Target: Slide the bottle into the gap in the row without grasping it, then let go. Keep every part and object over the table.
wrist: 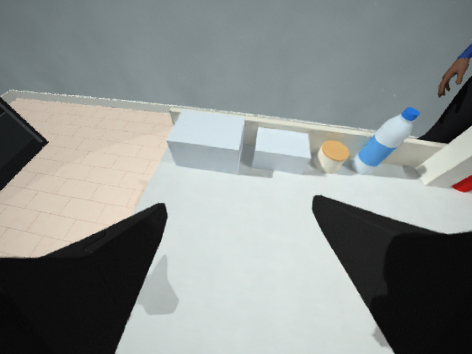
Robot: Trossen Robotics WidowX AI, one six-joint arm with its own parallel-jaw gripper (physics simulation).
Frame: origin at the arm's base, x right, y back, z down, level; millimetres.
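Seen in the pictures: gripper, fingertip midpoint: (240, 206).
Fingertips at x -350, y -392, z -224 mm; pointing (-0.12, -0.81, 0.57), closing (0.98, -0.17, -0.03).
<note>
Offsets run from my fingertips to a thing's top centre. "pt": to the spot under its first point. Level surfaces: height alone.
The bottle @[dx +380, dy -357, dz +133 mm] (379, 145), clear-white with a blue label and blue cap, stands upright at the right of the wrist view. It is in the row along the back ledge @[dz +249 mm] (285, 123), just right of a cream jar with an orange lid @[dx +264, dy -353, dz +281 mm] (330, 158). Left of the jar are a smaller pale box @[dx +102, dy -350, dz +269 mm] (281, 149) and a larger pale box @[dx -116, dy -341, dz +239 mm] (208, 142), with a narrow space between the boxes. A white upright block @[pt dx +580, dy -341, dz +256 mm] (447, 159) stands right of the bottle, with a space between them. My gripper (240, 206) is open and empty, in front of the row and apart from it.
The white table @[dz +349 mm] (240, 260) lies under the fingers, its left edge beside a tiled floor (85, 160). Something red @[pt dx +684, dy -310, dz +320 mm] (464, 184) shows at the right edge. A person's hand (453, 75) and dark clothing are behind the row at upper right. A black object (17, 140) is at far left.
</note>
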